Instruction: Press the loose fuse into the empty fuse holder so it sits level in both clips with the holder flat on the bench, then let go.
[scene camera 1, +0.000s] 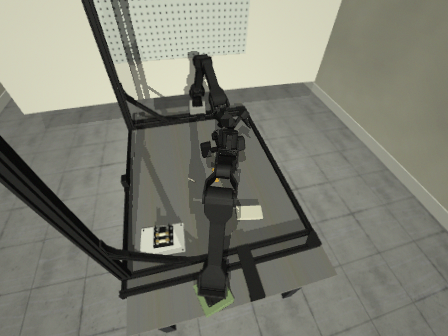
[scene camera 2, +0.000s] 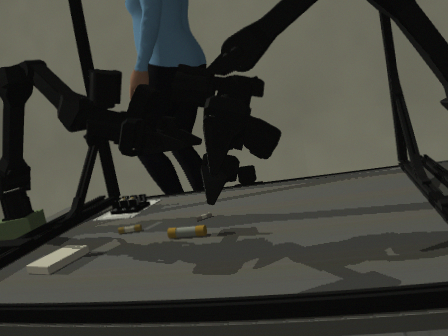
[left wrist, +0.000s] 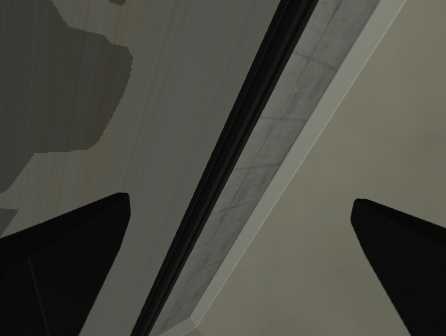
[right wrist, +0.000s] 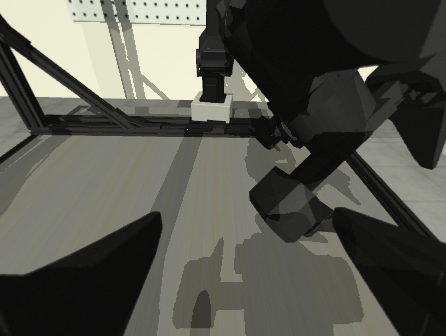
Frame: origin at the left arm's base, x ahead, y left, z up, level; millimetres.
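Seen in the pictures: left gripper, between the fingertips: (scene camera 1: 244, 135) (scene camera 2: 211, 190) (left wrist: 241, 206) (right wrist: 390, 201); right gripper, between the fingertips: (scene camera 2: 193, 143) (right wrist: 246, 217); left arm's base, origin of its link: (scene camera 1: 197, 103) (right wrist: 213, 98); right arm's base, origin of its link: (scene camera 1: 213, 292) (scene camera 2: 18, 216).
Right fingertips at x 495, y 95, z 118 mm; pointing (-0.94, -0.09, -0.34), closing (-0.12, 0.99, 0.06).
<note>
Offsets run from my right fingertips to a thing's top centre.
A black fuse holder block (scene camera 1: 163, 236) (scene camera 2: 131, 204) with brass-coloured parts lies on a white plate (scene camera 1: 145, 242) (scene camera 2: 106, 217); whether a slot is empty is too small to tell. A large orange-capped fuse @(dx +62, dy -24, dz -163 mm) (scene camera 2: 187, 231), a smaller one @(dx +231, dy -67, dz -169 mm) (scene camera 2: 130, 228) and a small pale one @(dx +81, dy -140, dz -173 mm) (scene camera 1: 191, 179) (scene camera 2: 204, 216) lie on the table. Which one is the loose fuse meant is unclear. My left gripper (left wrist: 241, 206) is open and empty, above the table, with the far rail and wall between its fingers in its wrist view. My right gripper (right wrist: 246, 217) is open and empty above the table, close beside the left arm.
A cream block @(dx +285, dy +105, dz -168 mm) (scene camera 1: 249, 212) (scene camera 2: 57, 260) lies near the lower right in scene camera 1. Dark rails (scene camera 1: 280, 175) border the table. The two arms overlap over its middle in scene camera 1. A person in a blue top (scene camera 2: 172, 40) stands behind the table in scene camera 2.
</note>
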